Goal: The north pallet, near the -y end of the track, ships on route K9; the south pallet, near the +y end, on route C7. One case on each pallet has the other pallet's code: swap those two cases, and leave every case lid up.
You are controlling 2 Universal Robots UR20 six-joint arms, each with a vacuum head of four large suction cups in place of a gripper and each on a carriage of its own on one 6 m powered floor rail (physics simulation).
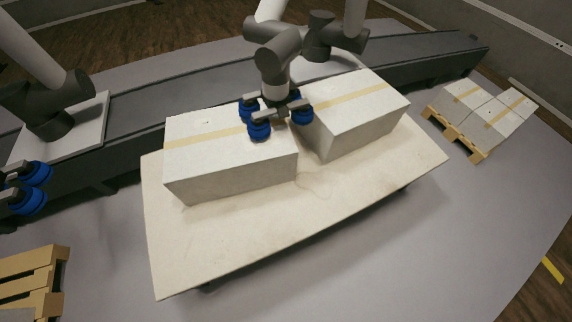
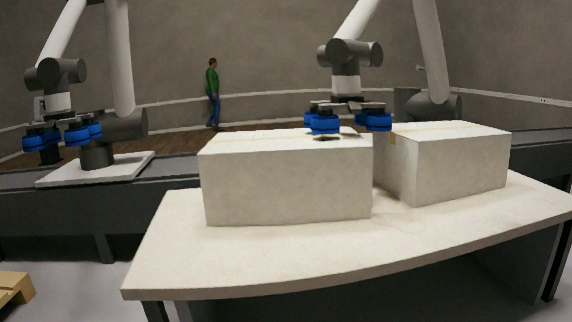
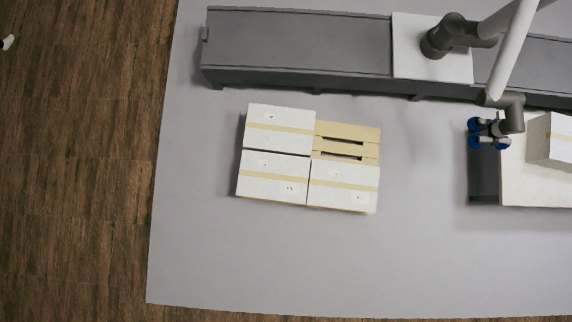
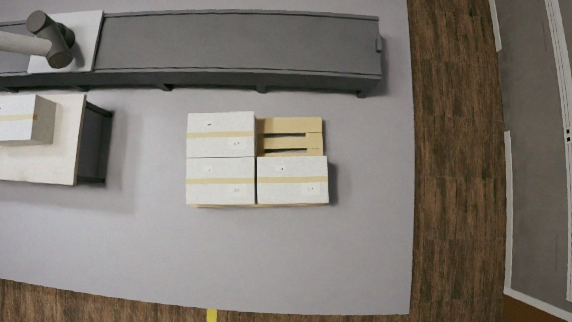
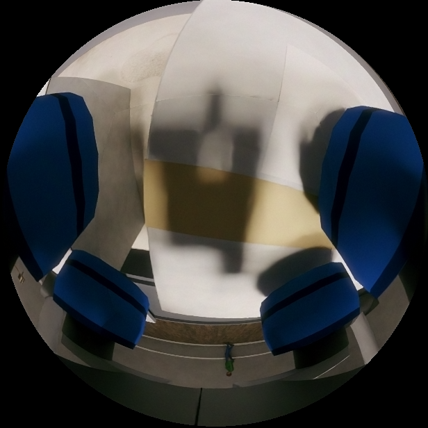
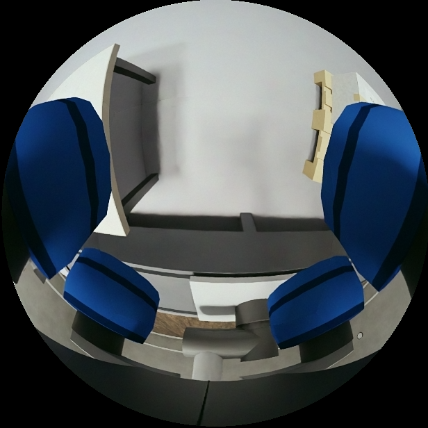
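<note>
Two white cases lie tape side up on the table: the left one [image 1: 230, 172] [image 2: 287, 190] [image 3: 561, 137] [image 5: 200, 287] and the right one [image 1: 365, 130] [image 2: 462, 165] [image 4: 15, 130] [image 5: 112, 165]. My left gripper [image 1: 276, 115] [image 2: 347, 120] hangs just above the left case's right end, open, its shadow on the lid. My right gripper [image 1: 25, 189] [image 2: 62, 135] [image 3: 489, 135] is open and empty beyond the table's left end. The north pallet [image 3: 350, 129] [image 1: 30, 265] [image 6: 321, 120] and the south pallet [image 4: 295, 125] [image 1: 450, 132] each bear three cases and one bare corner. Codes are too small to read.
The table [image 1: 250, 240] [image 2: 300, 260] [image 3: 530, 185] [image 4: 55, 160] stands between the pallets, alongside the floor rail [image 1: 180, 92] [image 3: 295, 45] [image 4: 240, 42]. A person in green [image 2: 213, 87] [image 5: 229, 360] stands behind the rail.
</note>
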